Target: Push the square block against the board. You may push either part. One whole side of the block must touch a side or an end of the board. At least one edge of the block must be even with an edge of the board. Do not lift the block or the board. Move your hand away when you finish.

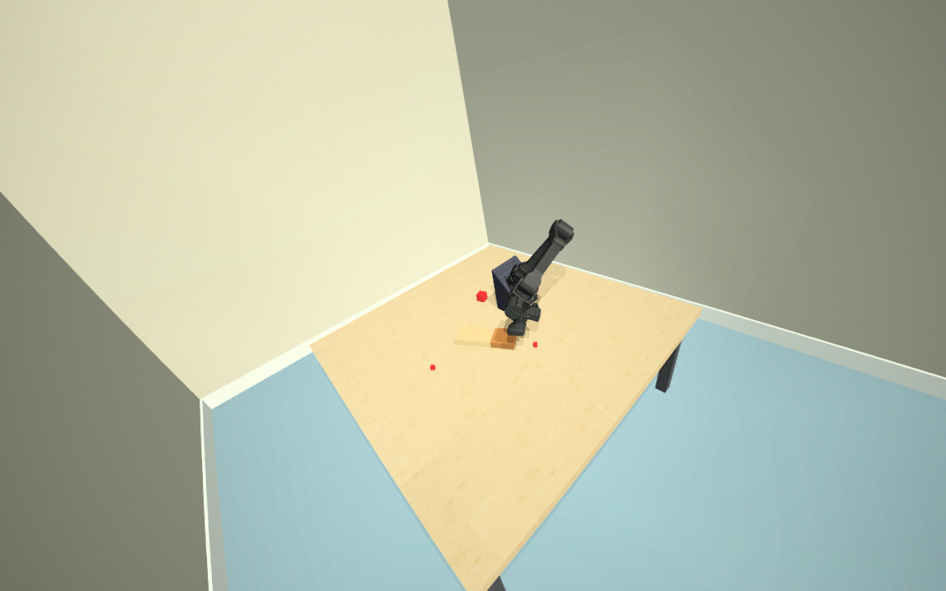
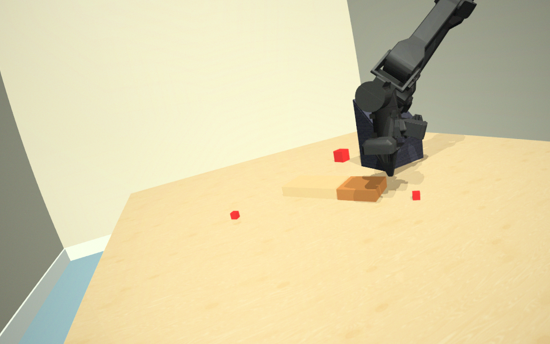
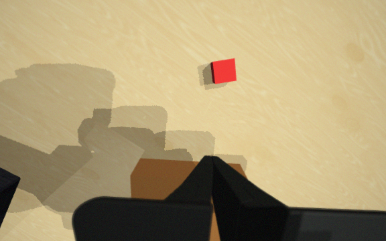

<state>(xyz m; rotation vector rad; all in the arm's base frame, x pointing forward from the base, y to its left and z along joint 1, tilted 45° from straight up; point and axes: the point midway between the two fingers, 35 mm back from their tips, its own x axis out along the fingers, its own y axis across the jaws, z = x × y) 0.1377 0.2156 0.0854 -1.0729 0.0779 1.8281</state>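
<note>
My gripper tip is 40 mm short of the orange-brown square block, 70 mm to the left of it and 40 mm above it. From my gripper tip the other things lie so: pale board (120 mm ahead, 170 mm to the right, 40 mm below).
</note>
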